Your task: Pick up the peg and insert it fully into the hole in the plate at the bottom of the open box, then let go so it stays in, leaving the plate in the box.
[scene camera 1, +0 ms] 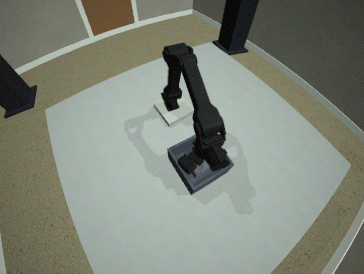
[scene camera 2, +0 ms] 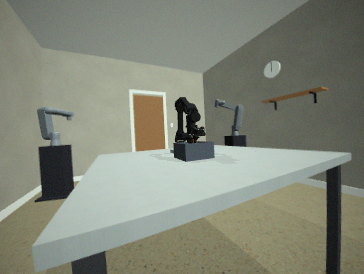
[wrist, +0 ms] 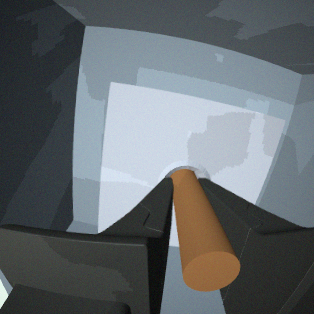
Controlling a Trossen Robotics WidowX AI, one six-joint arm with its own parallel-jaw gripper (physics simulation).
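Where they show: gripper, fingertip midpoint: [scene camera 1: 199, 160] [wrist: 183, 185]; arm's base, origin of the base link: [scene camera 1: 171, 105].
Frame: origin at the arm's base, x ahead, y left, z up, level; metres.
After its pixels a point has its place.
Observation:
An orange-brown round peg [wrist: 202, 230] {y -0.009, x 0.349, z 0.081 m} is held between the fingers of my gripper [wrist: 183, 185] {y -0.014, x 0.336, z 0.030 m}, which is shut on it. The peg's near end points toward the wrist camera and its far end is over the hole in the pale plate [wrist: 145, 130] {y 0.013, x 0.358, z 0.028 m}. The hole's rim [wrist: 172, 170] {y -0.006, x 0.343, z 0.030 m} shows behind the peg's far end and the fingertips; whether the tip is in the hole is hidden. The plate lies on the bottom of the open grey box [scene camera 1: 212, 181] {y 0.001, x 0.432, z 0.004 m} [scene camera 2: 195, 151] {y -0.035, x 0.435, z 0.022 m} [wrist: 95, 60] {y 0.065, x 0.387, z -0.022 m}. In scene camera 1 the gripper is down at the box opening and covers the peg.
The box walls stand close around the fingers. The arm's base stands on a white slab [scene camera 1: 172, 120] {y -0.032, x 0.090, z -0.001 m} behind the box on the large pale table [scene camera 1: 125, 215] {y -0.372, x 0.418, z -0.029 m} [scene camera 2: 150, 185] {y -0.309, x 0.754, z -0.029 m}. Two dark pedestals with grey arms stand beyond the table in scene camera 2.

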